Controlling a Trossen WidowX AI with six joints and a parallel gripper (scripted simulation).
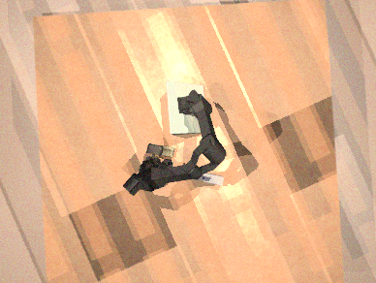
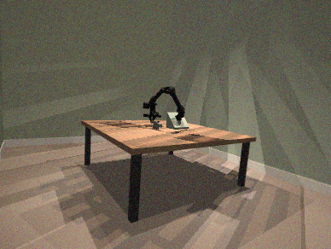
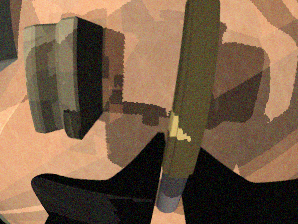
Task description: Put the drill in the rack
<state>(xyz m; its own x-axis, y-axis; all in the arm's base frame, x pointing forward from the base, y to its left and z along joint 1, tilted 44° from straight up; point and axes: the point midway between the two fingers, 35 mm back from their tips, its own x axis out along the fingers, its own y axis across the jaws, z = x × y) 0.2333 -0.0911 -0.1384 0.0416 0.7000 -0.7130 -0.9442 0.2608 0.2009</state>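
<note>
The drill is 10 mm ahead of my gripper tip, 40 mm to the left of it and 30 mm above it. Also, from my gripper tip: small olive block 60 mm behind, 60 mm to the left, 10 mm below; light grey block 70 mm ahead, 190 mm to the left, 10 mm above.
</note>
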